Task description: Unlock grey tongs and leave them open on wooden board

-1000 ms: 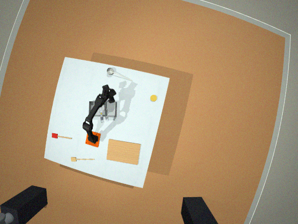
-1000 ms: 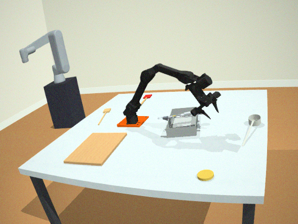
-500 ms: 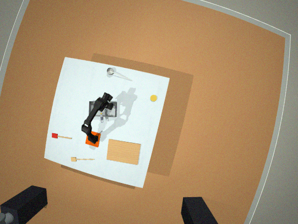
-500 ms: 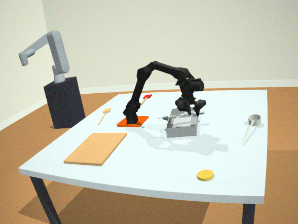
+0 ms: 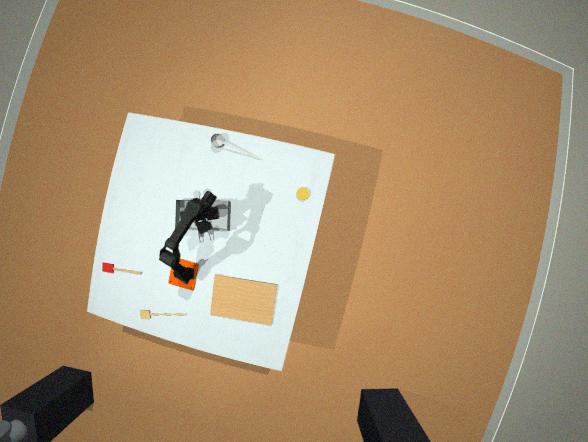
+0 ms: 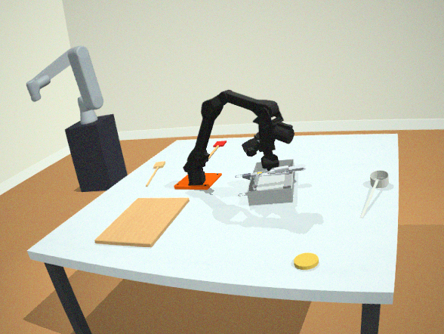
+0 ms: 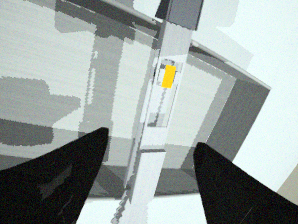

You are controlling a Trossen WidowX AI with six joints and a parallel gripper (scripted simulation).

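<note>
Right now my gripper tip is 40 mm past the yellow lock piece, 10 mm to the right of it and 30 mm above it. Round my gripper tip: grey roasting tin: 10 mm ahead, 10 mm to the left, 70 mm below; wooden board: 450 mm behind, 240 mm to the right, 90 mm below; yellow disc: 160 mm ahead, 540 mm to the right, 90 mm below.
</note>
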